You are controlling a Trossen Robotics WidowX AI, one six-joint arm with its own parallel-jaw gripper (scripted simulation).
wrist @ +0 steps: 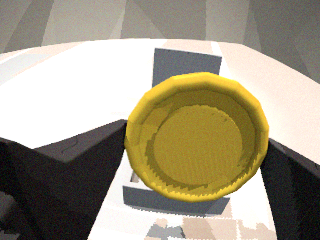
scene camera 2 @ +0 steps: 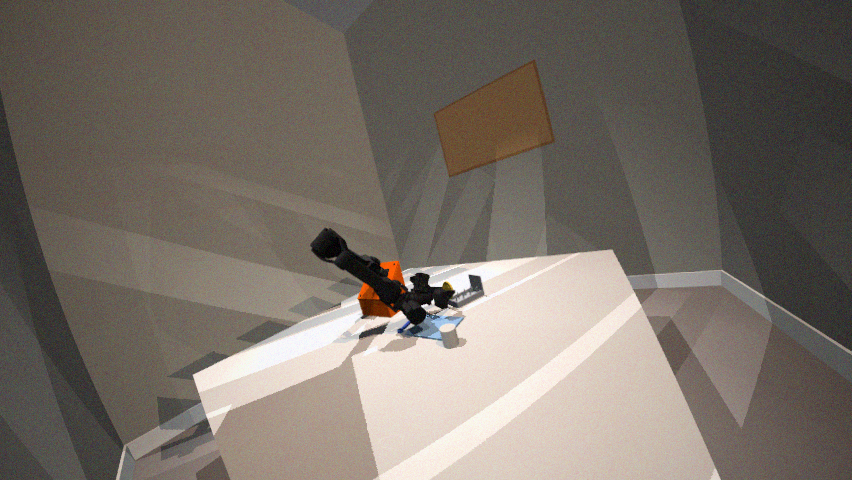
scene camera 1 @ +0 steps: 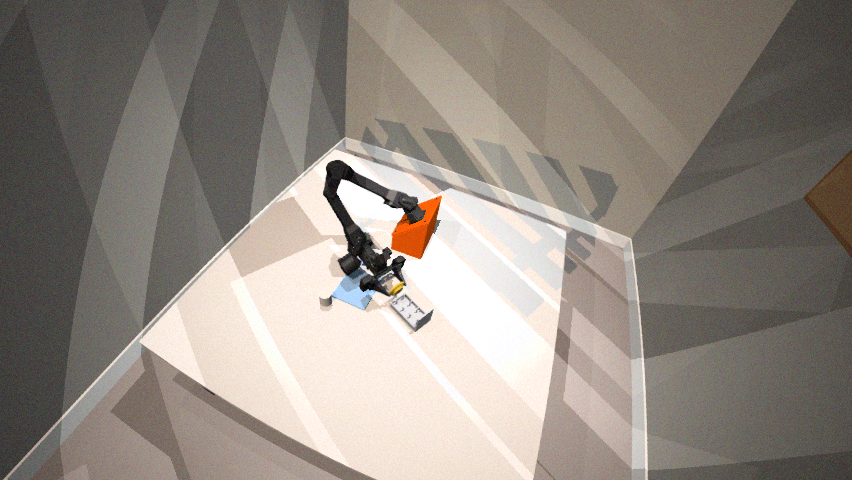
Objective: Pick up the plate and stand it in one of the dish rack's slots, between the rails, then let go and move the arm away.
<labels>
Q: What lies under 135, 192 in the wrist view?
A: A grey dish rack.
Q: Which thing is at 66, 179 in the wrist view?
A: My gripper.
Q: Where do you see a grey dish rack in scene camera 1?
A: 406, 308
</labels>
